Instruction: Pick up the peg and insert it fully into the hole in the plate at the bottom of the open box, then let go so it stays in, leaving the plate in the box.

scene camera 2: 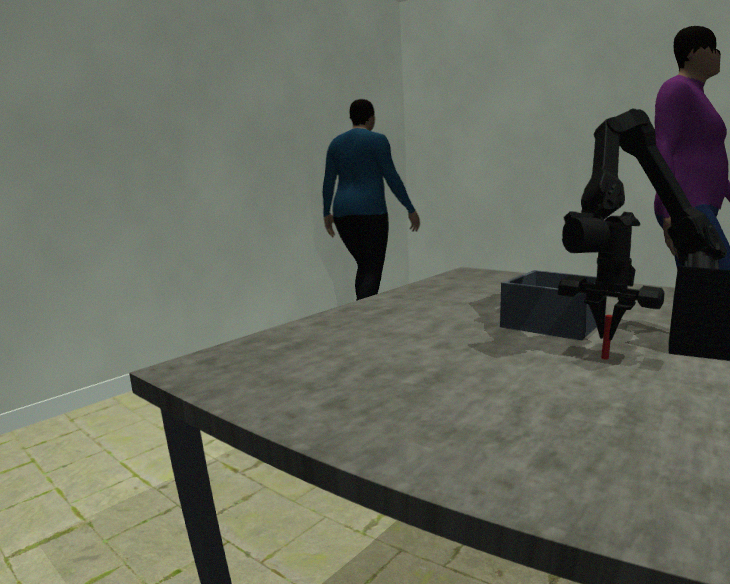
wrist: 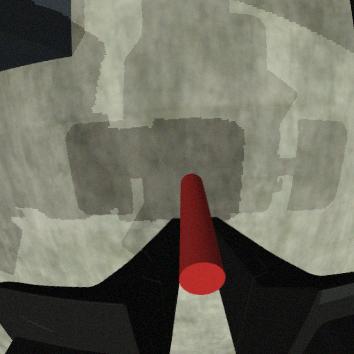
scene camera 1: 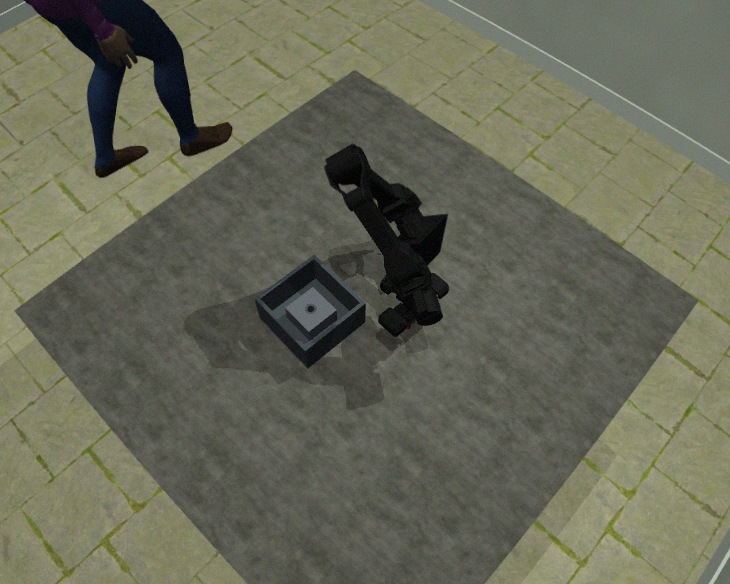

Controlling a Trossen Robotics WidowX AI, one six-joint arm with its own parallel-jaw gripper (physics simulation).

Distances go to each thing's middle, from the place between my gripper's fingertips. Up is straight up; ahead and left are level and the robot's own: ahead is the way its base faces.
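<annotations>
I find the red peg (wrist: 201, 271) 1 cm to the right of my hand. There is also a dark blue-grey box (scene camera 1: 271, 304), which from my hand is 1 cm above, 13 cm ahead and 21 cm to the right. The light grey plate (scene camera 1: 311, 313) is 13 cm ahead of my hand and 21 cm to the right of it.
</annotations>
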